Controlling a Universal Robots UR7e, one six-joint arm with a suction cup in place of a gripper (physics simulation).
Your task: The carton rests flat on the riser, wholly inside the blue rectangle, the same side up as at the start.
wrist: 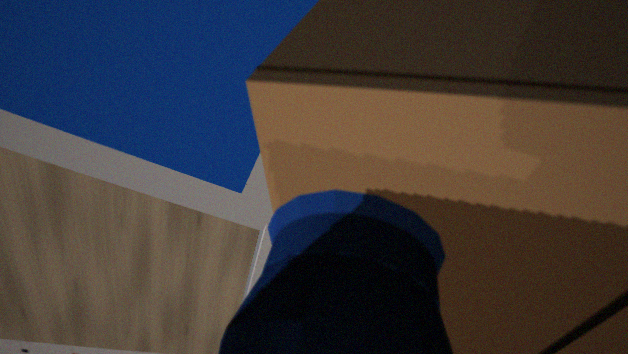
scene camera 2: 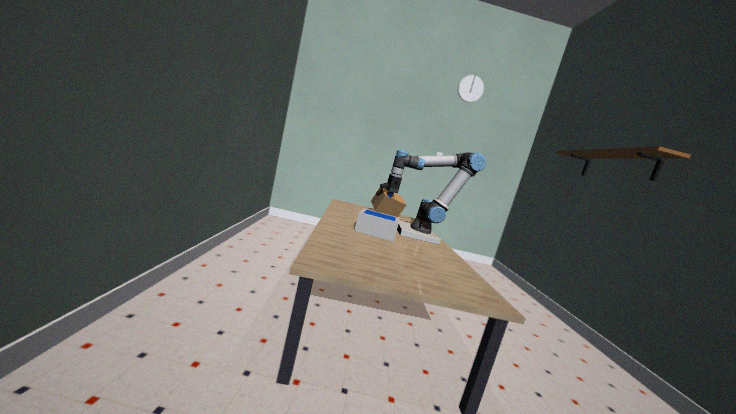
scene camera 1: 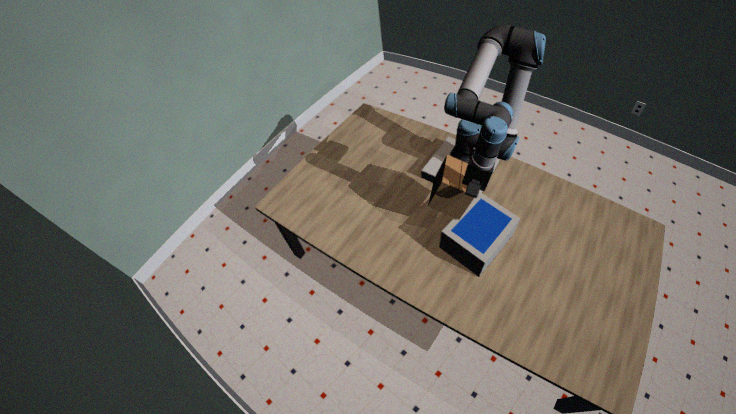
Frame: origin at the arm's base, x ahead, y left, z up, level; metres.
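Seen in the pictures: end effector, tool point: [wrist: 340,239] [scene camera 2: 389,197]; arm's base, origin of the base link: [scene camera 2: 420,229] [scene camera 1: 465,160].
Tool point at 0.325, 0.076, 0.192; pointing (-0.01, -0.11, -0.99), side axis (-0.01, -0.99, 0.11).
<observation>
Offsets run from my tool point to a thing's middle, as dx, dy, dz. Level surfaces: height alone.
The brown carton @(-0.028, -0.073, -0.046) [scene camera 1: 454,173] [scene camera 2: 389,205] [wrist: 400,120] hangs in the air, tilted, at the end of the arm. My gripper, a blue suction cup [scene camera 2: 390,195] [wrist: 325,204], is on its upper face near an edge and holds it; the cup's contact is hidden in scene camera 1. The grey riser @(+0.057, +0.071, -0.175) [scene camera 1: 446,232] [scene camera 2: 375,227] [wrist: 125,170] stands on the table, with the blue rectangle @(+0.057, +0.071, -0.115) [scene camera 1: 481,225] [scene camera 2: 379,215] [wrist: 125,75] on its top. In scene camera 1 the carton is beyond the riser's far left side. In the wrist view it covers part of the rectangle.
The wooden table @(dz -0.235) [scene camera 1: 576,267] [scene camera 2: 411,272] bears the riser and the arm's light base plate [scene camera 1: 431,166] [scene camera 2: 419,236], which is close behind the riser. A wall shelf [scene camera 2: 617,152] is far right in scene camera 2. The arm's shadow falls across the table's left part.
</observation>
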